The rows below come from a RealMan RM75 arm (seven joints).
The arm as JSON. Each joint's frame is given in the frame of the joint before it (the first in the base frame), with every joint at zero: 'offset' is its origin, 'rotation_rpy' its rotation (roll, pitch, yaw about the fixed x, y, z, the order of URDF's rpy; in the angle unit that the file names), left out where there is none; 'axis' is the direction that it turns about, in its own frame. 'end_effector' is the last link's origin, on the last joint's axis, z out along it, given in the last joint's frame.
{
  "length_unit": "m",
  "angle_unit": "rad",
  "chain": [
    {
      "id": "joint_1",
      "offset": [
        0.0,
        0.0,
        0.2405
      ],
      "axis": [
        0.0,
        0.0,
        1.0
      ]
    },
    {
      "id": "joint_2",
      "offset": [
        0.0,
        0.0,
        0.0
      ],
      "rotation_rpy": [
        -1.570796,
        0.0,
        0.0
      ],
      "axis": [
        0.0,
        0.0,
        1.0
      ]
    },
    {
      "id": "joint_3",
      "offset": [
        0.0,
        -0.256,
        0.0
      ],
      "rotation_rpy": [
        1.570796,
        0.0,
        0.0
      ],
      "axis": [
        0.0,
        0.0,
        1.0
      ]
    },
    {
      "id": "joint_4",
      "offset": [
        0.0,
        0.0,
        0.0
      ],
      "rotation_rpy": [
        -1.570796,
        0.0,
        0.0
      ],
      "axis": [
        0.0,
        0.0,
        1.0
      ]
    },
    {
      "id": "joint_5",
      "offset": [
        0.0,
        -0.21,
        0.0
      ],
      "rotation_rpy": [
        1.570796,
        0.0,
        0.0
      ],
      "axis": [
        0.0,
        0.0,
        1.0
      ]
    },
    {
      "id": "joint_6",
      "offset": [
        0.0,
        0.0,
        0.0
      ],
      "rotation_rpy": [
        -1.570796,
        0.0,
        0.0
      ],
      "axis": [
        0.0,
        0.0,
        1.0
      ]
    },
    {
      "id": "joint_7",
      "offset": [
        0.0,
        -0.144,
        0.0
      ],
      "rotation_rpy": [
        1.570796,
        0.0,
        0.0
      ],
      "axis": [
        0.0,
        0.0,
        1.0
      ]
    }
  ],
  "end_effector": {
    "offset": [
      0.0,
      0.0,
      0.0
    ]
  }
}
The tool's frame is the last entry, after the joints.
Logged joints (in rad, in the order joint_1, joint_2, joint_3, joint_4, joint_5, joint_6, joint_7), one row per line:
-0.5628, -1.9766, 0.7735, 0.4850, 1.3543, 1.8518, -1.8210
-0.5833, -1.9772, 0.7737, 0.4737, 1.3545, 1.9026, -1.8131
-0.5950, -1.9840, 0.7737, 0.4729, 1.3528, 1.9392, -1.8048
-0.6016, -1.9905, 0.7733, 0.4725, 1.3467, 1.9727, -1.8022
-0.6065, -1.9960, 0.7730, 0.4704, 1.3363, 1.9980, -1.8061
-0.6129, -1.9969, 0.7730, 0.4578, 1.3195, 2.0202, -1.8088
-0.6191, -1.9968, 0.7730, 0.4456, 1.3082, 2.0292, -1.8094
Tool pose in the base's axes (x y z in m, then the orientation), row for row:
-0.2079, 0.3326, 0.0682, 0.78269, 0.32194, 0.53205, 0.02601
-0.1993, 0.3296, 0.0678, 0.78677, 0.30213, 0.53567, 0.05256
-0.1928, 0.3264, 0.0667, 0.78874, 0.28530, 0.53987, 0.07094
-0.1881, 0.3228, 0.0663, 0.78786, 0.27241, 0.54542, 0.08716
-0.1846, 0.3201, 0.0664, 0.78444, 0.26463, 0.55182, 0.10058
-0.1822, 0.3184, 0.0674, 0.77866, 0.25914, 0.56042, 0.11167
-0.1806, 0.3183, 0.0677, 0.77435, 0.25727, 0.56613, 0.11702
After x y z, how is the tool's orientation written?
As a quaternion, x y z w.
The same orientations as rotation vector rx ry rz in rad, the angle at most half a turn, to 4 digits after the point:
2.4190, 0.9950, 1.6444
2.3923, 0.9187, 1.6288
2.3719, 0.8579, 1.6235
2.3465, 0.8113, 1.6245
2.3181, 0.7820, 1.6307
2.2863, 0.7609, 1.6455
2.2666, 0.7531, 1.6571

